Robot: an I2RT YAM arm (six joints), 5 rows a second.
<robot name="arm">
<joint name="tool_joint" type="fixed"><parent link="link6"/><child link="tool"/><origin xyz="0 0 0" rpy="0 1.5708 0"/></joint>
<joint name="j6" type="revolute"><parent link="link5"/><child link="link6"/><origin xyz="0.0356 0 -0.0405"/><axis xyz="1 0 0"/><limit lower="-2.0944" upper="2.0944"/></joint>
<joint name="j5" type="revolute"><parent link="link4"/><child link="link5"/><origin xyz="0.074 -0.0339 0.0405"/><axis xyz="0 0 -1"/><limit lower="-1.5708" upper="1.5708"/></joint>
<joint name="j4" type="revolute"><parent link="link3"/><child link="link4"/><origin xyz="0.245 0.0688 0.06"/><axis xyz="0 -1 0"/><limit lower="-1.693" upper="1.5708"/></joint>
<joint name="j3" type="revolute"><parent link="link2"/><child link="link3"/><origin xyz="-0.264 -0.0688 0"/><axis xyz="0 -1 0"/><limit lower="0" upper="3.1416"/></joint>
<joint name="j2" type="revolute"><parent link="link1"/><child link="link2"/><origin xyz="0.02 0.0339 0.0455"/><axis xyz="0 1 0"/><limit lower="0" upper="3.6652"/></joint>
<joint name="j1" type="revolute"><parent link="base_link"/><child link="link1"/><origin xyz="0 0 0.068"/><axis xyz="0 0 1"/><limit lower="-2.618" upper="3.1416"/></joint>
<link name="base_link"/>
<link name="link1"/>
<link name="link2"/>
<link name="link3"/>
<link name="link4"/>
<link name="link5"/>
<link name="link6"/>
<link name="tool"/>
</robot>
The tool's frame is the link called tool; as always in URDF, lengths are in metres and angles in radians.
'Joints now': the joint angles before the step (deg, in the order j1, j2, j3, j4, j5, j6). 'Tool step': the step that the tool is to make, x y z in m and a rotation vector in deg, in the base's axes. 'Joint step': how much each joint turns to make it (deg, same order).
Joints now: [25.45 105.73 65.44 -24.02 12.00 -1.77]
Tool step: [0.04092 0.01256 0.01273 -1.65 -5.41 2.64]
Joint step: [-0.73 6.01 10.16 1.14 1.74 -4.89]
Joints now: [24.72 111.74 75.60 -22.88 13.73 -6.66]
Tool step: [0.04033 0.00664 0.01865 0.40 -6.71 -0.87]
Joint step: [-1.26 5.19 10.28 1.62 1.74 -1.71]
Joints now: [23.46 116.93 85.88 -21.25 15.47 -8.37]
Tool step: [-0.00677 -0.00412 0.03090 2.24 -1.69 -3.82]
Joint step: [-0.04 -3.70 1.45 -3.81 1.26 3.98]
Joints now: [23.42 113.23 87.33 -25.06 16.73 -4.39]
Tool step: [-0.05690 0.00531 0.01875 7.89 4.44 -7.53]
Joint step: [4.01 -10.12 -7.83 -7.29 -0.40 15.29]
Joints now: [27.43 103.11 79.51 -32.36 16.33 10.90]
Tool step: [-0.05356 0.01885 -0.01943 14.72 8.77 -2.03]
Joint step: [5.72 -6.30 -10.97 1.40 -10.41 15.98]
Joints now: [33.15 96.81 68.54 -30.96 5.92 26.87]
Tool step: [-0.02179 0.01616 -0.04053 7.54 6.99 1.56]
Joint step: [3.44 1.54 -7.57 7.45 -7.90 6.70]
